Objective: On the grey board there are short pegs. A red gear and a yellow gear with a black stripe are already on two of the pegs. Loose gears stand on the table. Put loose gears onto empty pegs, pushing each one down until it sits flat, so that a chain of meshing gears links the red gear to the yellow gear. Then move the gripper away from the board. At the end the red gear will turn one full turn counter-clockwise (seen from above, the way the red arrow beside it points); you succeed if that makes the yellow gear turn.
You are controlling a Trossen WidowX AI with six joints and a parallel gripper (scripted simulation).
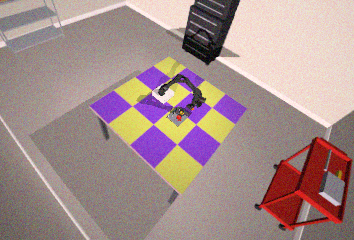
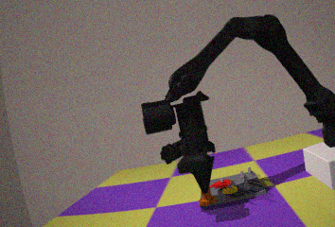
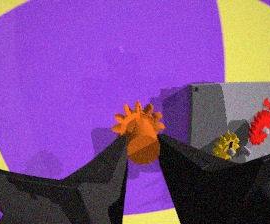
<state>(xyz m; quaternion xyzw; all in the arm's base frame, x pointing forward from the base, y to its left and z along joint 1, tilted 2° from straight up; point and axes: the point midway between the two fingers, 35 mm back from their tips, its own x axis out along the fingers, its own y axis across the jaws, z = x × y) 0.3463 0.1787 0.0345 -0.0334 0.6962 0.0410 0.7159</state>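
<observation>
My gripper tip is now 120 mm to the left of the yellow gear, 40 mm above it and 30 mm past it. The rest, counted from my gripper tip: orange gear: 10 mm below; then red arrow: 200 mm to the right, 50 mm below, 20 mm ahead; then red gear: 190 mm to the right, 40 mm below.
</observation>
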